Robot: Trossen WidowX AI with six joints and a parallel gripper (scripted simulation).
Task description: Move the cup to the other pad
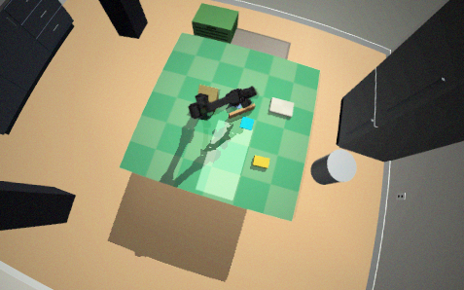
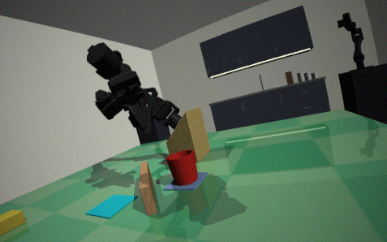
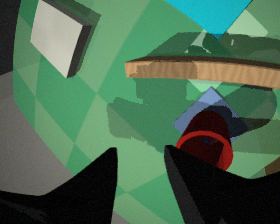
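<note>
The red cup lies 120 mm below my gripper tip, 70 mm behind it and 20 mm to the left of it. From my gripper tip the other things lie so: lilac-blue pad: 160 mm below, 70 mm behind, 20 mm to the left; then white block: 290 mm ahead, 140 mm below, 80 mm to the left; then cyan pad: 160 mm below, 130 mm to the right, 50 mm ahead.
</note>
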